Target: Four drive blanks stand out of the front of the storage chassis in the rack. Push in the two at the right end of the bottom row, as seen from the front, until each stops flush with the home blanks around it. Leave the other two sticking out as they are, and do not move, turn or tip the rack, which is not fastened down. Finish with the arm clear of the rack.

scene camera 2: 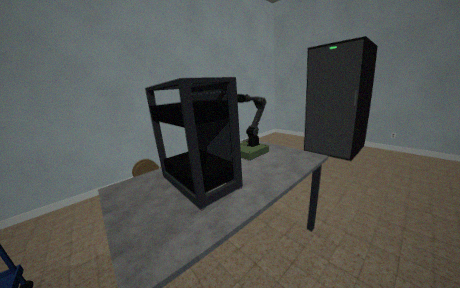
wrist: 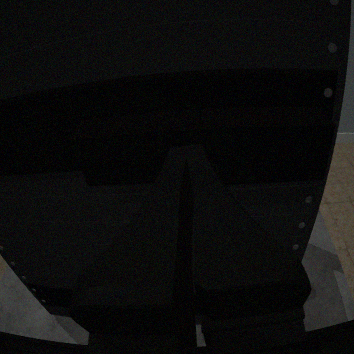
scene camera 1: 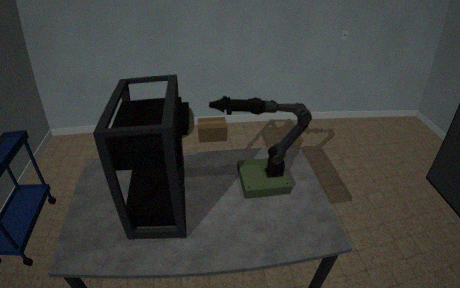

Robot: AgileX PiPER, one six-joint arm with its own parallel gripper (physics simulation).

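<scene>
The dark rack (scene camera 1: pixel 172 180) (scene camera 2: pixel 192 150) stands upright on the table. The black storage chassis (scene camera 1: pixel 137 150) (scene camera 2: pixel 167 115) (wrist: pixel 275 155) sits in its upper part. A black block (scene camera 1: pixel 185 118) juts from the rack's front in scene camera 1; single drive blanks cannot be told apart. In the wrist view the chassis front is a very dark band, with a step in its lower edge at the left. My gripper (scene camera 1: pixel 211 105) (wrist: pixel 188 164) is shut and empty, level in front of the chassis with a gap to the block in scene camera 1. The rack hides its tips in scene camera 2.
The arm stands on a green base (scene camera 1: pixel 267 187) (scene camera 2: pixel 255 151) on the grey table (scene camera 1: pixel 225 235) (scene camera 2: pixel 150 240). A cardboard box (scene camera 1: pixel 212 131) is on the floor behind the table. A blue cart (scene camera 1: pixel 25 200) stands at the left, a tall dark cabinet (scene camera 2: pixel 332 100) beyond the table.
</scene>
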